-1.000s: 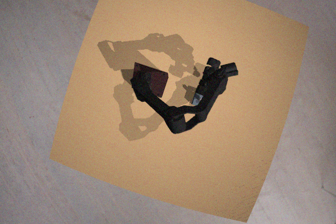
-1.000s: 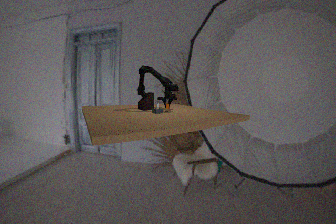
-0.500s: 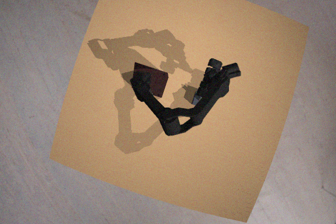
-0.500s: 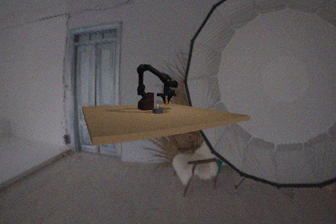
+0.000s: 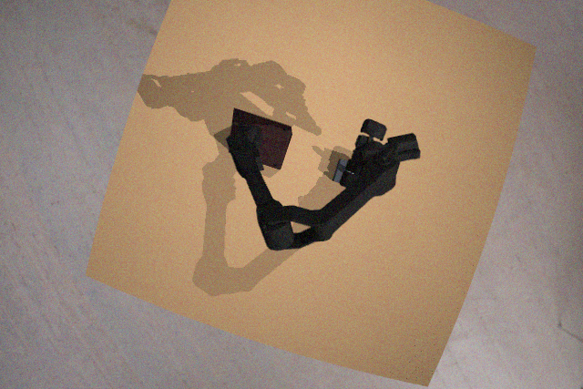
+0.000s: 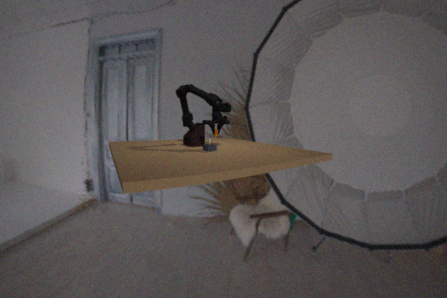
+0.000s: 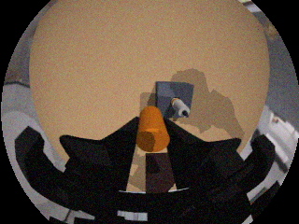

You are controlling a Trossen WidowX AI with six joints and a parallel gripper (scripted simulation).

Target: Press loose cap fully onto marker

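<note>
Now: gripper tip 9 cm above the grey holder block and 5 cm to the left of it. From my gripper tip the other things lie so: orange cap: 1 cm above.
</note>
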